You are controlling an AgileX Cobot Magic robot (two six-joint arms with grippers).
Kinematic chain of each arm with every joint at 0, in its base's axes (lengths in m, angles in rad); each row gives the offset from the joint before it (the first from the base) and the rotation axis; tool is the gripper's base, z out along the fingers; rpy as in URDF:
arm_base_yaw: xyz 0 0 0.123 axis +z
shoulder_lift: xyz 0 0 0 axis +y
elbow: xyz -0.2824 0 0.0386 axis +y
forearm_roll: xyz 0.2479 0 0.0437 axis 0.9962 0 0.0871
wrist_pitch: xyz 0 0 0 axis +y
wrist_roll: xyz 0.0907 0 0.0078 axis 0.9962 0 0.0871
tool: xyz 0 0 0 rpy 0 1.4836 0
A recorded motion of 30 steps. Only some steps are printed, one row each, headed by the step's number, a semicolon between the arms.
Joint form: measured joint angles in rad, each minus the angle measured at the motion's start. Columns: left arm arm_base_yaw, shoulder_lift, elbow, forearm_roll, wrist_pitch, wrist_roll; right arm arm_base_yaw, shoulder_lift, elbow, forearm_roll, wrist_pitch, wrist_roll.
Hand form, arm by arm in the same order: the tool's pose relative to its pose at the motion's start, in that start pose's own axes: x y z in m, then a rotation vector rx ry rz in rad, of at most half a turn. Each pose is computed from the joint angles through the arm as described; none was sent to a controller.
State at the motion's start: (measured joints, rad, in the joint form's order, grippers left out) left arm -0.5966 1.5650 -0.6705 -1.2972 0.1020 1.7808; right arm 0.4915 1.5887 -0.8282 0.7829 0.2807 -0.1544
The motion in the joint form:
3: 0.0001 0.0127 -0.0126 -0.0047 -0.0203 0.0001; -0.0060 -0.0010 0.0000 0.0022 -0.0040 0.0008
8: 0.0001 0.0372 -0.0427 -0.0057 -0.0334 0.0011; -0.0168 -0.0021 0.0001 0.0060 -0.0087 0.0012
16: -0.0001 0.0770 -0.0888 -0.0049 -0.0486 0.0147; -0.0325 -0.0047 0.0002 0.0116 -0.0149 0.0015
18: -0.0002 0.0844 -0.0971 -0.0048 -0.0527 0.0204; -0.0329 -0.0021 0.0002 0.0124 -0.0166 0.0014
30: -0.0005 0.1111 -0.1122 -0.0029 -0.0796 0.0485; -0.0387 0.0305 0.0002 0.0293 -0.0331 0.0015
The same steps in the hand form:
3: -0.0015 0.0032 0.0027 -0.0200 0.0039 -0.0047; -0.0016 -0.0013 -0.0006 0.0021 -0.0078 0.0072
8: -0.0066 0.0077 0.0079 -0.0354 0.0017 -0.0042; -0.0041 -0.0039 -0.0014 0.0060 -0.0187 0.0192
16: -0.0139 0.0140 0.0167 -0.0530 -0.0003 0.0108; -0.0077 -0.0074 -0.0030 0.0111 -0.0348 0.0361
18: -0.0151 0.0152 0.0183 -0.0574 -0.0001 0.0167; -0.0077 -0.0078 -0.0023 0.0128 -0.0347 0.0376
30: -0.0147 0.0182 0.0248 -0.0777 0.0172 0.0460; -0.0074 -0.0135 0.0064 0.0320 -0.0285 0.0647

